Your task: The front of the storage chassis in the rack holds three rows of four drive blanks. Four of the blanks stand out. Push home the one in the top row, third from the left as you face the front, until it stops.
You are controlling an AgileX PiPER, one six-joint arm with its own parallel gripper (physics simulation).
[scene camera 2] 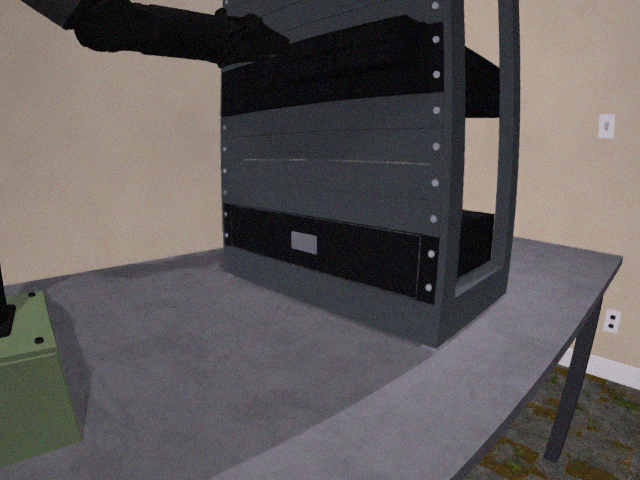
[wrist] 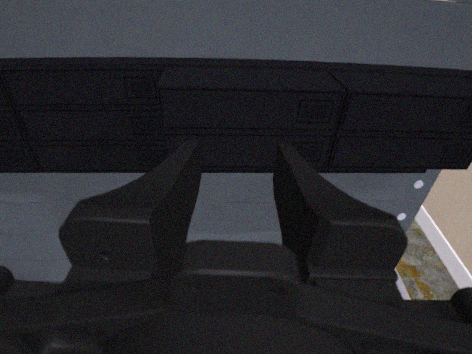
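The black storage chassis [scene camera 2: 361,62] [wrist: 240,64] sits in the grey rack. In the wrist view, the top-row blank third from the left [wrist: 225,110] stands out, its top face showing. The top-row blank to its right [wrist: 400,112] also stands out. The middle-row blank below it [wrist: 240,150] seems to stand out too. The second-column blank [wrist: 75,87] sits further back. My gripper [scene camera 2: 281,43] [wrist: 238,160] is partly open with nothing between its fingers. Its tips overlap the third column's middle row in the wrist view; the remaining distance is unclear. In scene camera 2 the tips merge with the dark chassis.
The rack's right front post [scene camera 2: 450,170] and grey filler panels [scene camera 2: 330,191] surround the chassis. A black unit with a light label [scene camera 2: 303,242] is lower in the rack. The rack stands on a grey table [scene camera 2: 232,351]. A green block [scene camera 2: 36,403] is at the left under the arm's base.
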